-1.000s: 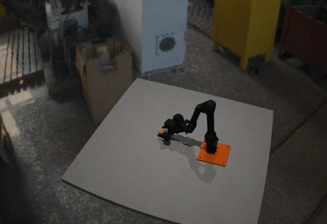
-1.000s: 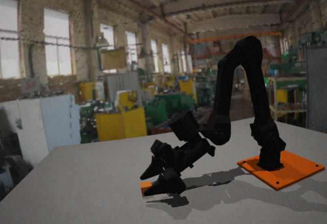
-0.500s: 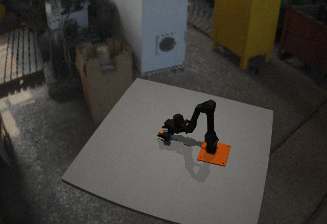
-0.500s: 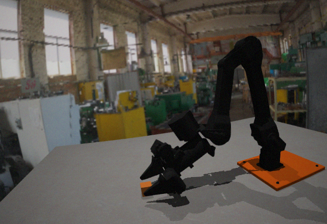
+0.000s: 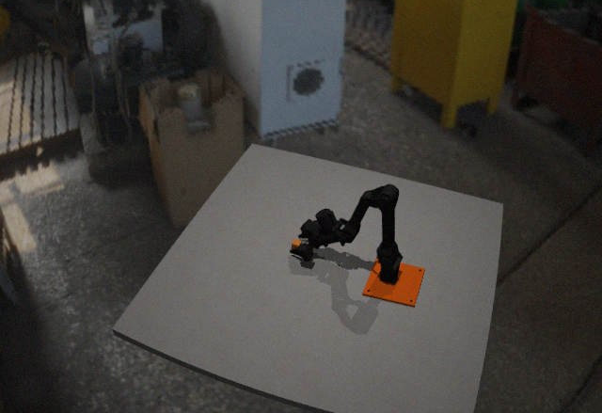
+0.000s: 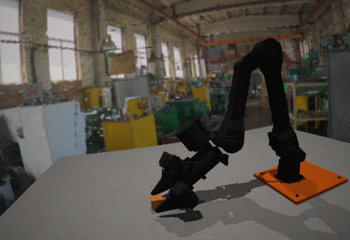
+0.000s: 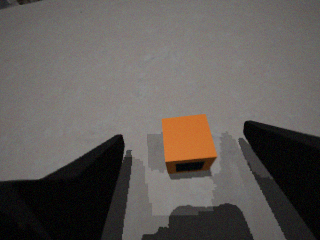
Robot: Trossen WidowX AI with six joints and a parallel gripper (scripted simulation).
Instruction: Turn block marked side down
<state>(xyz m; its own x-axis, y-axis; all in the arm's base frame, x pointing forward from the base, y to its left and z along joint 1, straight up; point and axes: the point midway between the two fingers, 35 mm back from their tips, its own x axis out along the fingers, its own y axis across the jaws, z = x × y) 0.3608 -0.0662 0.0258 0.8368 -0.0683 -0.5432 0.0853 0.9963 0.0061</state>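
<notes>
Now: gripper tip 2 cm past the orange block.
</notes>
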